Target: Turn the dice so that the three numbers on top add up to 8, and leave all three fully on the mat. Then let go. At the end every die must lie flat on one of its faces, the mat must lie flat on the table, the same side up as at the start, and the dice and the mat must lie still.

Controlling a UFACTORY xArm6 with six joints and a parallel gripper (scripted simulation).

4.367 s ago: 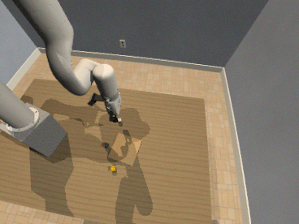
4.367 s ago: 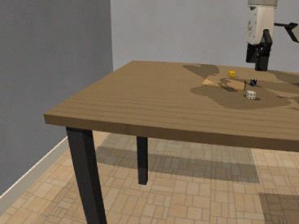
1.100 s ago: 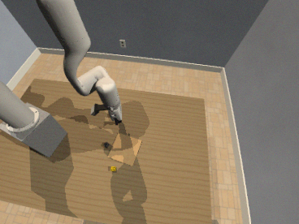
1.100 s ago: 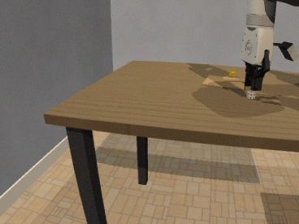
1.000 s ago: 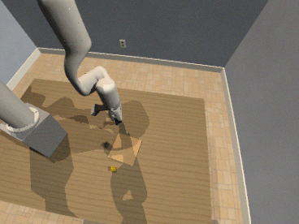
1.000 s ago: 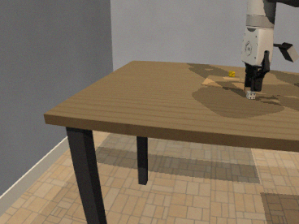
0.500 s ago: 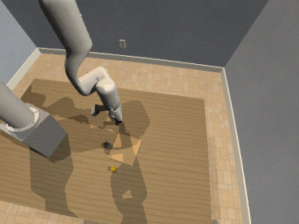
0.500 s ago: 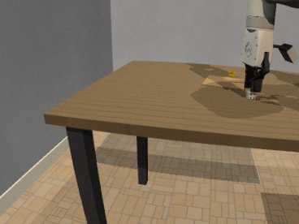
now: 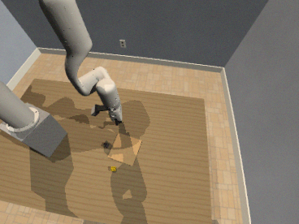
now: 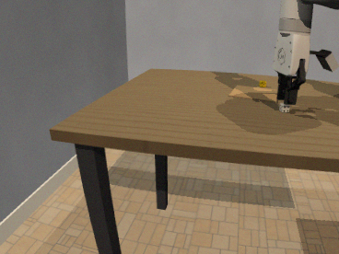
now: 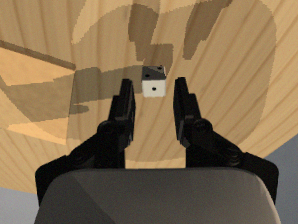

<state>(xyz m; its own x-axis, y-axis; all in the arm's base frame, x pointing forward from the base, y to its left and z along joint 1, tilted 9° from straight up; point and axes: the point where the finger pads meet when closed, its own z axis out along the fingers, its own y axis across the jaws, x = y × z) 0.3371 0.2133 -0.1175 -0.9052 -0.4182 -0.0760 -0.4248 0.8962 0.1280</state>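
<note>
Right now my hand is 4 cm above the white die. The rest, counted from my hand: black die (15 cm to the right, 4 cm below, 1 cm behind); then tan mat (14 cm to the right, 9 cm ahead, 4 cm below); then yellow die (25 cm to the right, 7 cm ahead, 4 cm below).
</note>
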